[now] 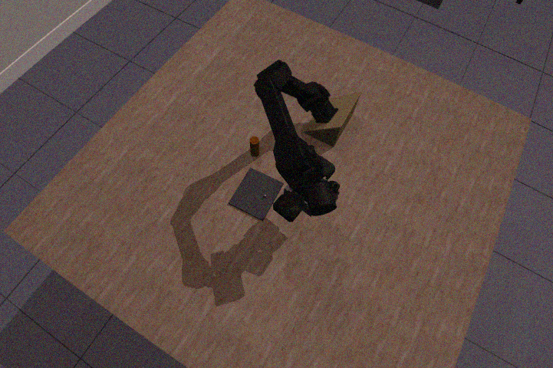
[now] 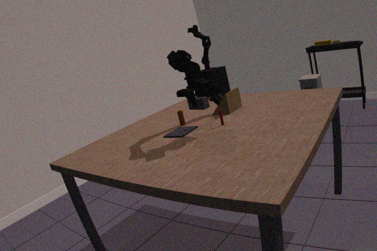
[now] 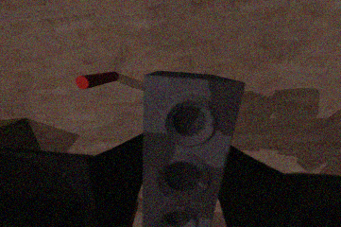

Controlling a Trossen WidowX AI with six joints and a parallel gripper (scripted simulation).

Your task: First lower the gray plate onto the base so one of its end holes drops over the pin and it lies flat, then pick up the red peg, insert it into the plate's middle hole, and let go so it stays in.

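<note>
Now: the dark flat base 2 cm ahead of my gripper tip, 13 cm to the right of it and 12 cm below it. Round my gripper tip: orange cylinder 9 cm behind, 24 cm to the right, 9 cm below; gray plate 3 cm above; red peg 10 cm behind, 3 cm to the left, 9 cm below.
</note>
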